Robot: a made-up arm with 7 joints.
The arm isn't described. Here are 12 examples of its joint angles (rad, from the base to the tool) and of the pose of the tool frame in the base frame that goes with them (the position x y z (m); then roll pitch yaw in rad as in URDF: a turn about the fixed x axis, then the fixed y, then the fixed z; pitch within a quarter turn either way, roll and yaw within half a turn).
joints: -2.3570 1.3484 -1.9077 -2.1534 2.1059 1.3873 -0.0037
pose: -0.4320 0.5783 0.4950 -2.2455 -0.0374 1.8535
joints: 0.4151 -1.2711 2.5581 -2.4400 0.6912 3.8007 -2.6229
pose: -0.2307 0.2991 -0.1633 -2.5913 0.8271 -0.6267
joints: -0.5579 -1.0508 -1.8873 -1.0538 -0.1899 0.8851 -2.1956
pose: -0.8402 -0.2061 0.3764 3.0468 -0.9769 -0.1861
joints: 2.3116 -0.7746 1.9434 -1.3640 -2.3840 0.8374 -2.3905
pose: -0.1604 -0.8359 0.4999 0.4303 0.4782 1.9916
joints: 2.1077 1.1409 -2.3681 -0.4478 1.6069 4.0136 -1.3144
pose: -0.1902 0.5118 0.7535 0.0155 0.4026 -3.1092
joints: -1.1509 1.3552 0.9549 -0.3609 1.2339 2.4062 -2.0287
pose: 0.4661 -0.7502 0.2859 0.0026 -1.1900 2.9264
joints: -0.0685 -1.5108 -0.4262 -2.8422 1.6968 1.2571 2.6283
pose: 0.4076 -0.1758 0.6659 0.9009 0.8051 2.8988
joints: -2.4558 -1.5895 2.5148 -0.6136 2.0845 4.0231 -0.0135
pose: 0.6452 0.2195 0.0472 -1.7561 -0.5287 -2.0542
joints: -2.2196 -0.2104 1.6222 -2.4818 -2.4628 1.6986 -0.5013
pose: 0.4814 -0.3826 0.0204 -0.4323 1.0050 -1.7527
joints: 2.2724 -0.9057 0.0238 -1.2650 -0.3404 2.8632 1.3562
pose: 0.0210 -0.1041 1.1331 -0.5775 -0.2561 0.2143
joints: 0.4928 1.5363 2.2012 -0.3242 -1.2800 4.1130 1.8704
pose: 0.5730 0.3893 0.4337 0.1018 0.8807 -0.0820
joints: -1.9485 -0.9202 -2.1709 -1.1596 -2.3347 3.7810 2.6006
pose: -0.2625 0.6604 0.3559 -1.7464 -0.4598 1.2243
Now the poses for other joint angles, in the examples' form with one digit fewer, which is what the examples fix.
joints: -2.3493 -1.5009 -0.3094 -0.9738 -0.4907 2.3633 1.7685
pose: 0.392 0.579 0.855 -0.341 0.592 2.067
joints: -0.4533 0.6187 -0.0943 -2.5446 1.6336 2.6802 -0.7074
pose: 0.208 -0.272 -0.224 -2.882 0.316 -1.419
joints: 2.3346 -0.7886 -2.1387 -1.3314 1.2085 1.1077 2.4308
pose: 0.868 0.028 0.356 1.137 0.606 -2.793
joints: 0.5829 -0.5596 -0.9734 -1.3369 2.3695 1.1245 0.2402
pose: 0.402 -0.431 0.947 -0.623 -0.820 -0.078
